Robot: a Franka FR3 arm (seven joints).
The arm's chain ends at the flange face. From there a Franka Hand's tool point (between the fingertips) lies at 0.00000 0.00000 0.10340 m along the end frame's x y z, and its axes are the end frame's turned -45 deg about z.
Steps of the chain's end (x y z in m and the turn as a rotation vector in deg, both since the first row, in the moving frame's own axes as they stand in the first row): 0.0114, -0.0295, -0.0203, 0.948, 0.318, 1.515; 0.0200, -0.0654, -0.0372, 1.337, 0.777, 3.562; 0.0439, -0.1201, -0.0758, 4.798, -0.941, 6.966; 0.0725, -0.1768, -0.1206, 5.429, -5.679, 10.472; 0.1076, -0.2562, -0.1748, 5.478, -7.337, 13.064; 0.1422, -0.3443, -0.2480, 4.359, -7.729, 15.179
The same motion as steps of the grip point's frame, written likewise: 0.0305, -0.0136, -0.0203, 0.445, 0.895, 1.515; 0.0631, -0.0327, -0.0372, 0.396, 1.495, 3.562; 0.1213, -0.0609, -0.0762, 4.058, 2.727, 6.966; 0.1773, -0.0878, -0.1216, 7.855, -0.177, 10.472; 0.2568, -0.1215, -0.1761, 9.062, -1.315, 13.064; 0.3418, -0.1587, -0.2492, 8.548, -2.383, 15.179
